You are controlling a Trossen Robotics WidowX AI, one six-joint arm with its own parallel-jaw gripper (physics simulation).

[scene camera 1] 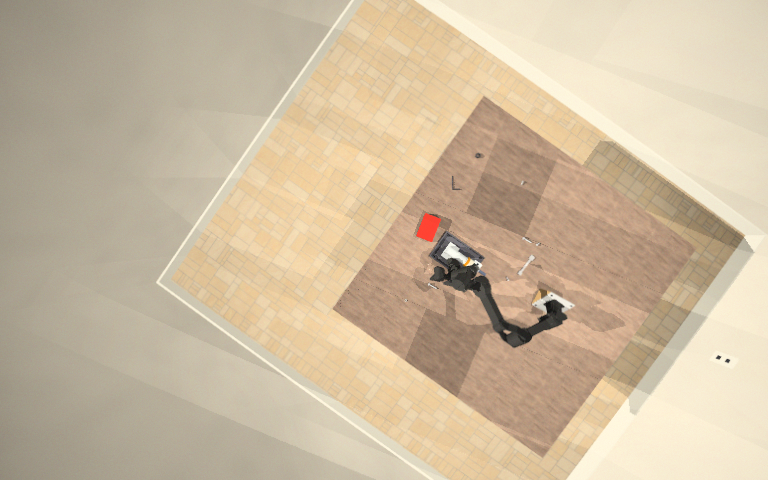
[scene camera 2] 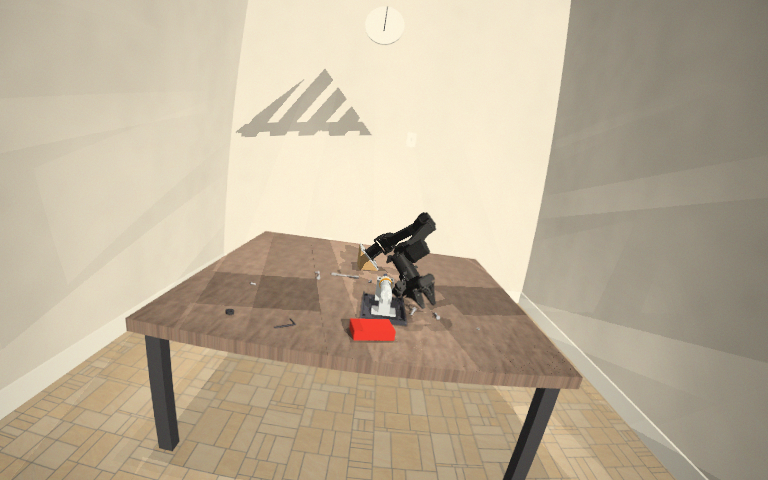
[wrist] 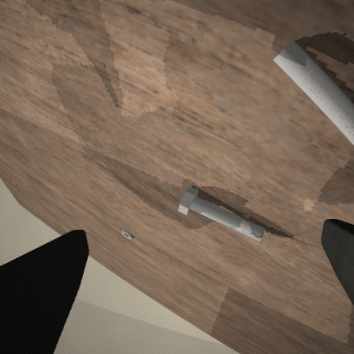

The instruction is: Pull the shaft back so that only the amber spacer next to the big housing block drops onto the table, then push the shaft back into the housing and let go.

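Where they show: gripper, fingertip midpoint: (scene camera 1: pixel 436 281) (scene camera 2: pixel 429 306) (wrist: pixel 205 236); arm's base, link origin: (scene camera 1: pixel 553 305) (scene camera 2: pixel 368 254).
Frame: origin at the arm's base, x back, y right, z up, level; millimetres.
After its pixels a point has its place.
The white assembly with the housing block (scene camera 1: pixel 450 250) (scene camera 2: pixel 383 301) stands in a dark tray (scene camera 1: pixel 434 252) (scene camera 2: pixel 400 320). An amber band, the spacer (scene camera 1: pixel 467 262) @[y -76, x -466, z 46 mm] (scene camera 2: pixel 385 277) @[y -70, x -452, z 45 mm], shows on the assembly. In scene camera 1 the arm partly covers this end. In the wrist view a light grey cylinder (wrist: pixel 320 92) @[y -176, x -508, z -48 mm] enters at the upper right and looks like the shaft; its far end is out of frame. My gripper (scene camera 2: pixel 427 305) @[y -230, x -514, z -20 mm] (wrist: pixel 205 236) @[y -230, x -514, z -20 mm] is wide open and empty. It is beside the assembly, above the table, with its fingers pointing down. Whether the shaft is seated cannot be told.
A bolt (scene camera 1: pixel 432 285) @[y -260, x -513, z -48 mm] (wrist: pixel 225 218) @[y -260, x -509, z -49 mm] and a small nut (wrist: pixel 127 234) @[y -393, x -575, z -54 mm] lie on the table below the fingers. A red block (scene camera 1: pixel 428 227) @[y -40, x -698, z -26 mm] (scene camera 2: pixel 372 330) @[y -41, x -732, z -26 mm] sits beside the tray. A wrench (scene camera 1: pixel 526 264) @[y 92, x -195, z -51 mm] (scene camera 2: pixel 345 275) @[y 86, x -199, z -51 mm] and an L-shaped key (scene camera 1: pixel 454 184) @[y 204, x -721, z -52 mm] (scene camera 2: pixel 285 324) @[y 210, x -726, z -52 mm] lie farther off.
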